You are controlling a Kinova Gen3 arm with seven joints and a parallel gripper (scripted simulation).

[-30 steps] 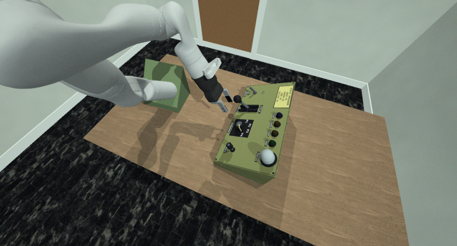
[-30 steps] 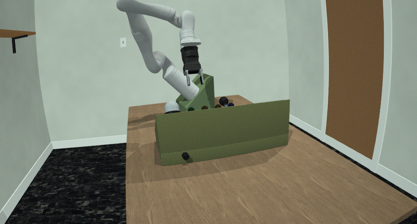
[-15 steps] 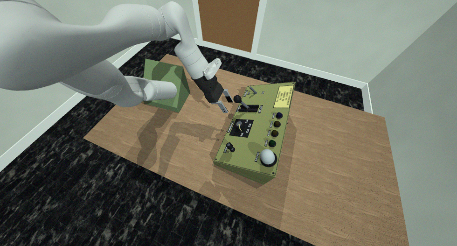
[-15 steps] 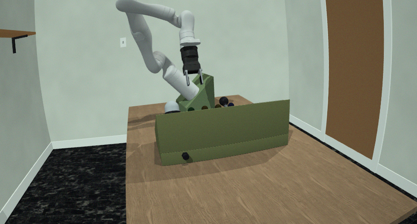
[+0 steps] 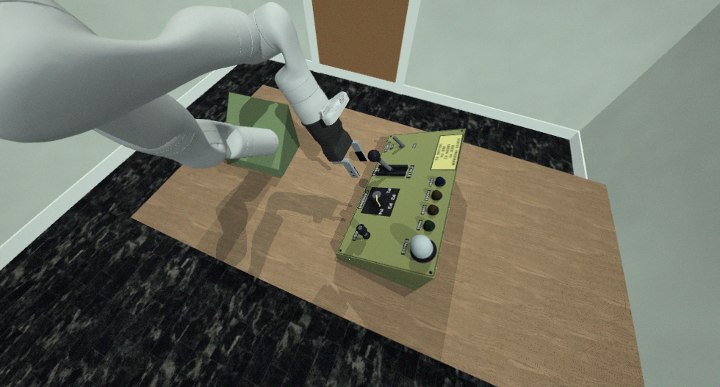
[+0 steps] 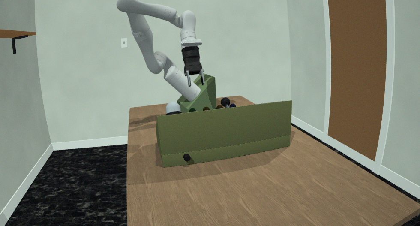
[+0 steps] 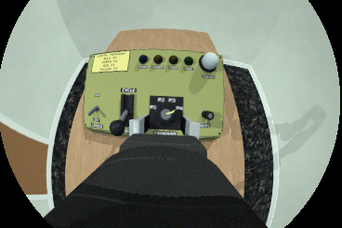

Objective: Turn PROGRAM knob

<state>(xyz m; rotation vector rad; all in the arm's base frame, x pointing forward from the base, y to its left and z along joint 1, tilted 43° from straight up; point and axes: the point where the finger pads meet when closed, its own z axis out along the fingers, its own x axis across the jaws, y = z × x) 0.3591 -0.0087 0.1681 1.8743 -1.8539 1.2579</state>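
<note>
Right now my hand is 7 cm short of the program knob, 2 cm to the left of it and 13 cm above it. From my hand the other things lie so: black ball-topped lever (6 cm ahead, 11 cm to the left, 12 cm below); then olive console (11 cm ahead, 4 cm to the left, 15 cm below); then black toggle switch (5 cm ahead, 13 cm to the right, 13 cm below).
</note>
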